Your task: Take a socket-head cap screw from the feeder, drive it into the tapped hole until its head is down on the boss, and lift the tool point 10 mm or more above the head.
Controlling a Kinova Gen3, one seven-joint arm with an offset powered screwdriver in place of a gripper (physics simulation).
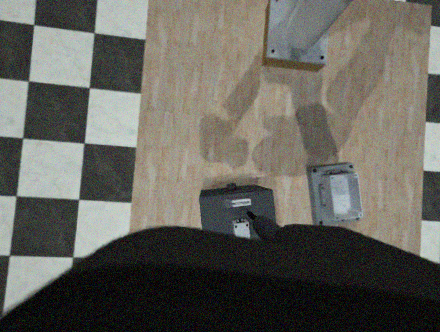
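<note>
The screwdriver [249,214], my tool in place of a gripper, reaches up from the dark body at the bottom, and its narrow black tip shows over the dark grey feeder box [215,207]. The tip appears just below a small pale strip [241,202] on the box and above and right of a small silver plate [242,229]. Its height above the box cannot be judged, and whether a screw sits on the tip is too small to tell. A grey metal housing [317,200] with a raised rectangular part stands right of the feeder. A tapped hole and its boss cannot be made out.
The arm's base plate [290,56] stands on the wooden table top [175,125] at the upper right. Arm shadows fall across the table. A black and white checkered floor [60,55] lies beyond the table's left and right edges. The tool's dark body covers the bottom.
</note>
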